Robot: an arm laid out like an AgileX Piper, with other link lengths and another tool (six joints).
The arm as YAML. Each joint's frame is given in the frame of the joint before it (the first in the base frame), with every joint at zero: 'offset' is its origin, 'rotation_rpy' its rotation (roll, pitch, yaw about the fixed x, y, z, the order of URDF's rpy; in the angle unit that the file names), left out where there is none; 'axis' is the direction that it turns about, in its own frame. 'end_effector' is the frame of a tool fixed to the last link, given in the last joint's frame.
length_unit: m
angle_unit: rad
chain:
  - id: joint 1
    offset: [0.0, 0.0, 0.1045]
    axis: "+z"
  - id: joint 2
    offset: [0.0, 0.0, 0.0]
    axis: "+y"
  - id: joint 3
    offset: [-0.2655, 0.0, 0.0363]
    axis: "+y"
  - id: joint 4
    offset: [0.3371, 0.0, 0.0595]
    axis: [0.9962, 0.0, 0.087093]
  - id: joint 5
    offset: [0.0, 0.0, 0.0]
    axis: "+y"
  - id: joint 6
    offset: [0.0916, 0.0, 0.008]
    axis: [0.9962, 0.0, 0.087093]
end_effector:
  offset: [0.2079, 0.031, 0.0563]
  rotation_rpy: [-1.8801, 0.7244, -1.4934]
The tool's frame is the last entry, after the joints.
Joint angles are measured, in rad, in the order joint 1, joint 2, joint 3, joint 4, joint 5, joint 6. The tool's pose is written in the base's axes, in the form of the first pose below.
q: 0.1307 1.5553 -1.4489 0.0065 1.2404 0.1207
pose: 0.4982 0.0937 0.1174 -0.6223 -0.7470 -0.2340 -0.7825 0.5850 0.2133
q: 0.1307 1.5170 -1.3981 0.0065 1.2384 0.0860
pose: 0.4844 0.0933 0.1125 -0.5992 -0.7699 -0.2197 -0.7995 0.5613 0.2136
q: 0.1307 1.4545 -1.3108 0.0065 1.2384 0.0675
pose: 0.4607 0.0910 0.1016 -0.5904 -0.7822 -0.1990 -0.8041 0.5490 0.2280
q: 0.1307 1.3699 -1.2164 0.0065 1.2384 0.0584
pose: 0.4353 0.0880 0.0965 -0.5853 -0.7880 -0.1906 -0.8068 0.5428 0.2335
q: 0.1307 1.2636 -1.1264 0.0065 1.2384 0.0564
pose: 0.4116 0.0850 0.1007 -0.5806 -0.7889 -0.2014 -0.8115 0.5408 0.2212
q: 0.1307 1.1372 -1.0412 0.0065 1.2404 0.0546
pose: 0.3889 0.0821 0.1119 -0.5709 -0.7889 -0.2274 -0.8205 0.5385 0.1919
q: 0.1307 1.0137 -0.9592 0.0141 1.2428 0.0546
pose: 0.3671 0.0813 0.1201 -0.5617 -0.7859 -0.2587 -0.8273 0.5361 0.1676
